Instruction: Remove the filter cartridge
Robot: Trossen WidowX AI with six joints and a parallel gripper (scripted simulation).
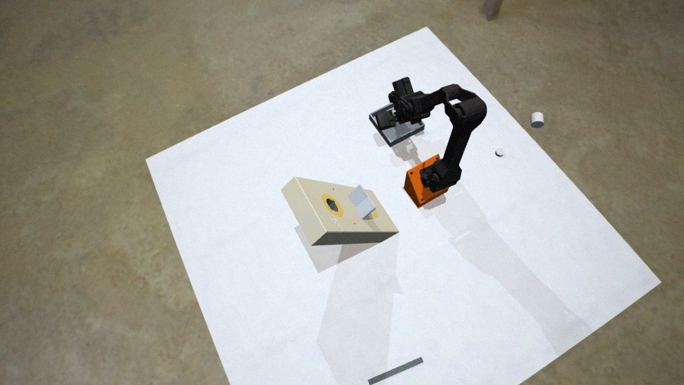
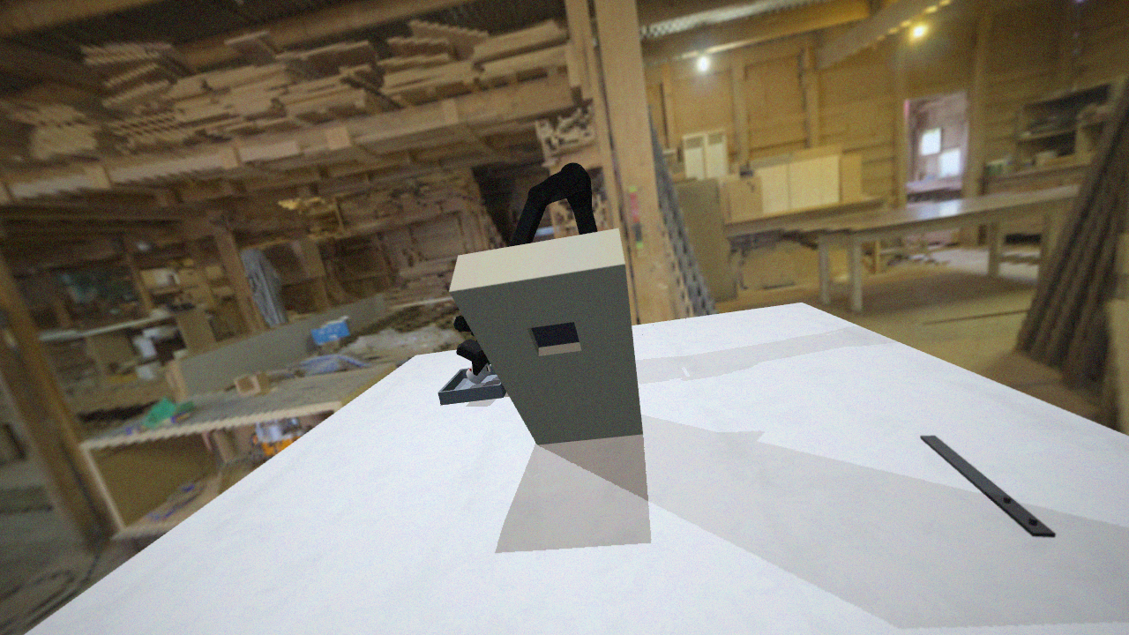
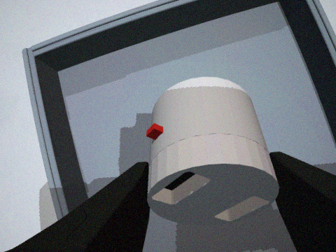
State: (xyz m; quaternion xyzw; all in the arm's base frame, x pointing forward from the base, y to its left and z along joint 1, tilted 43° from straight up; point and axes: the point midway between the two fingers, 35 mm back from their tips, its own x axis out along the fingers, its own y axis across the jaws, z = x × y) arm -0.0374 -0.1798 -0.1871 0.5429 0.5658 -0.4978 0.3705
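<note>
My gripper tip is right at the round pale filter cartridge. From my gripper tip the other things lie so: beige service panel 360 mm ahead, 290 mm to the left, 130 mm above; then grey-blue tray 10 mm to the right, 40 mm below; then small white cylinder 270 mm behind, 280 mm to the left, 40 mm below.
</note>
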